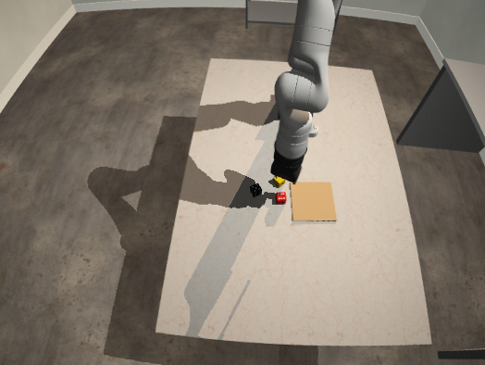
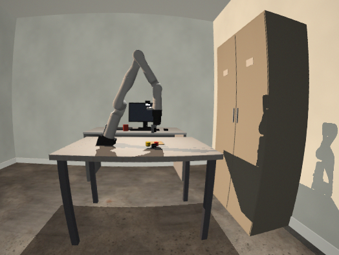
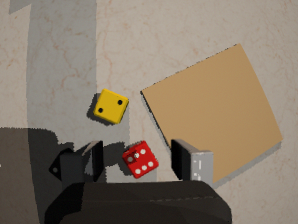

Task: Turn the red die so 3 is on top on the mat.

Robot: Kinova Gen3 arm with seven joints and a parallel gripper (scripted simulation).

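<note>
My hand is 11 cm above the red die and 2 cm short of it. From my hand the other things lie so: tan mat: 12 cm below, 10 cm to the left, 1 cm behind; black die: 11 cm below, 8 cm to the right, 1 cm ahead; yellow die: 11 cm below, 4 cm behind, 2 cm to the right.
</note>
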